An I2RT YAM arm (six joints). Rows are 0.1 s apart.
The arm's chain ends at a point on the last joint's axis. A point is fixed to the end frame.
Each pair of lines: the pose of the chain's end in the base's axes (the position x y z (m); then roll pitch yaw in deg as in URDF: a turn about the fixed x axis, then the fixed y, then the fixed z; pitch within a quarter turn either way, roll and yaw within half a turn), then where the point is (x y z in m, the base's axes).
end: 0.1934 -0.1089 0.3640 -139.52 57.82 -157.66
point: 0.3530 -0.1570 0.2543
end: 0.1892 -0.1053 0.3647 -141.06 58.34 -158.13
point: 0.3498 -0.1493 0.2547
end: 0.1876 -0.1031 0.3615 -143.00 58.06 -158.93
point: 0.3476 -0.1430 0.2491
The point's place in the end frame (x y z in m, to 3 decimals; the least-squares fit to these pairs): 0.024 0.029 0.196
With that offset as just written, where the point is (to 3 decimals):
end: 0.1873 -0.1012 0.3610 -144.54 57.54 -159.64
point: 0.346 -0.138 0.246
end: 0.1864 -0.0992 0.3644 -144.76 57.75 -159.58
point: 0.346 -0.135 0.250
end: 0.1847 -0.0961 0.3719 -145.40 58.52 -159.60
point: 0.346 -0.130 0.259
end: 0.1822 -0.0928 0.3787 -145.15 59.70 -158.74
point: 0.346 -0.124 0.268
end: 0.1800 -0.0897 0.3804 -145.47 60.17 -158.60
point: 0.344 -0.119 0.271
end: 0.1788 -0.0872 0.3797 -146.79 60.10 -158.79
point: 0.343 -0.113 0.269
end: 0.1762 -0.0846 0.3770 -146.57 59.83 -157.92
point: 0.340 -0.108 0.266
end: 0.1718 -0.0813 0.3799 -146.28 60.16 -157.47
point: 0.337 -0.105 0.270
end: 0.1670 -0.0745 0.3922 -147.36 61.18 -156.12
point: 0.334 -0.089 0.284
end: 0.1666 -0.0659 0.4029 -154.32 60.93 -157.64
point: 0.331 -0.062 0.290
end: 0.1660 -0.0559 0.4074 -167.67 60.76 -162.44
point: 0.323 -0.020 0.290
